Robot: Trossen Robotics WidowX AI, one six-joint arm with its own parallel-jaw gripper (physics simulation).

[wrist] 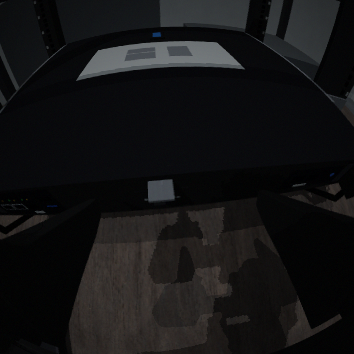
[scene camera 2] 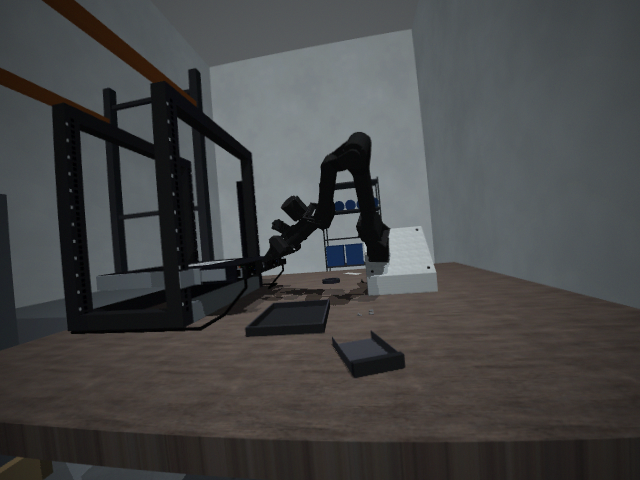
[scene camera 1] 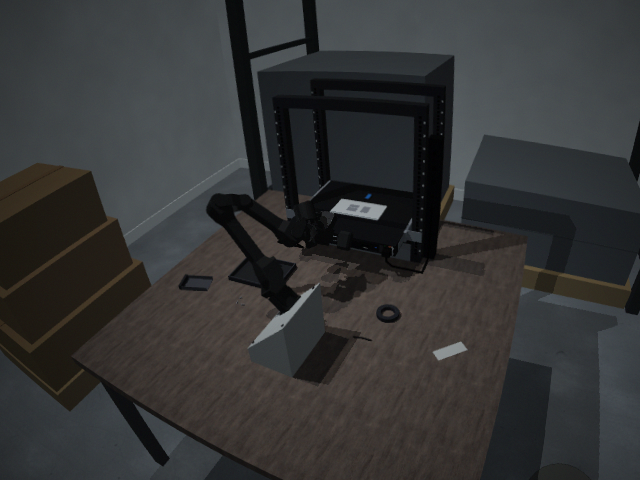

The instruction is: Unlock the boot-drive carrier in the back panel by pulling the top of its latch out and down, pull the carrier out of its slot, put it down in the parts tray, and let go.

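Where they show: gripper, fingertip midpoint: (wrist: 179,203) (scene camera 2: 268,260) (scene camera 1: 336,238); arm's base, link origin: (scene camera 2: 378,254) (scene camera 1: 290,305).
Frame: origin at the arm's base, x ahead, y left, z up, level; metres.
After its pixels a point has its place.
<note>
The carrier's light grey latch (wrist: 161,191) {z 0.012, x 0.368, y 0.068 m} sits at the middle of the dark back panel (wrist: 220,187) {z -0.004, x 0.380, y 0.030 m} and looks upright against it; the carrier body is hidden in its slot. My gripper (scene camera 1: 321,242) (scene camera 2: 264,264) {z 0.011, x 0.361, y 0.058 m} (wrist: 179,203) {z 0.011, x 0.361, y 0.058 m} is open and empty in front of the panel. In the wrist view its dark fingers stand wide apart, one on each side of the latch, with the latch a little left of their middle. Whether the fingertips reach the panel cannot be told. The black parts tray (scene camera 1: 284,269) {z -0.114, x 0.256, y 0.230 m} (scene camera 2: 289,315) {z -0.115, x 0.218, y 0.274 m} lies empty on the table, left of the chassis in scene camera 1.
The rack frame (scene camera 1: 421,180) {z 0.222, x 0.521, y -0.196 m} (scene camera 2: 166,206) {z 0.175, x 0.477, y 0.355 m} surrounds the chassis. A cable (scene camera 1: 408,268) {z -0.112, x 0.460, y -0.185 m} hangs at its right. A small open-ended black holder (scene camera 1: 196,283) {z -0.117, x 0.025, y 0.483 m} (scene camera 2: 367,350) {z -0.117, x 0.019, y 0.465 m} lies beyond the tray. A white wedge block (scene camera 1: 307,330) {z -0.024, x -0.043, y -0.087 m} (scene camera 2: 403,284) {z -0.091, x -0.066, y 0.057 m} stands by the arm base. A black ring (scene camera 1: 379,314) {z -0.104, x 0.188, y -0.201 m} lies nearby.
</note>
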